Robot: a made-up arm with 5 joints.
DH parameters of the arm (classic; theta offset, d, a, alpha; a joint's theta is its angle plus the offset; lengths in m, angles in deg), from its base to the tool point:
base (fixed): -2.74 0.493 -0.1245 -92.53
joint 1: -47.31 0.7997 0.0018 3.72
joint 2: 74.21 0 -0.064 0
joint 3: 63.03 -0.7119 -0.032 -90
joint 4: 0 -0.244 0.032 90
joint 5: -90 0.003 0.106 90
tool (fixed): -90 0.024 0 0
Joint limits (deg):
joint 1: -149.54..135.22
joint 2: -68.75..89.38
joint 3: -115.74..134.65
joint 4: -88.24..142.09
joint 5: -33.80..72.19
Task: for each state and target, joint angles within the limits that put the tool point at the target. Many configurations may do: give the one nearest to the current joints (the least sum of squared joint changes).
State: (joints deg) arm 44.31 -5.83 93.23 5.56 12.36
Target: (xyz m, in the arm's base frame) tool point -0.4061 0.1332 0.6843
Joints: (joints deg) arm 74.79 16.49 115.15 -16.66 30.27
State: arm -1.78 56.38 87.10 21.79 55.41
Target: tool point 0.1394 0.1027 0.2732
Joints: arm -34.78 5.52 59.67 -8.75 34.40
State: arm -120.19 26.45 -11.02 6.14 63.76
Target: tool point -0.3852 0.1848 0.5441
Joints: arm -140.47 -13.05 -26.90 -33.15 72.19
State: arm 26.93 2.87 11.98 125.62 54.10
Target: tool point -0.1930 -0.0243 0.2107
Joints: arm 45.32 17.30 48.66 95.38 72.19
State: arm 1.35 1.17 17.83 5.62 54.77
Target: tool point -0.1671 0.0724 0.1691
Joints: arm 25.10 12.90 48.39 17.55 48.35
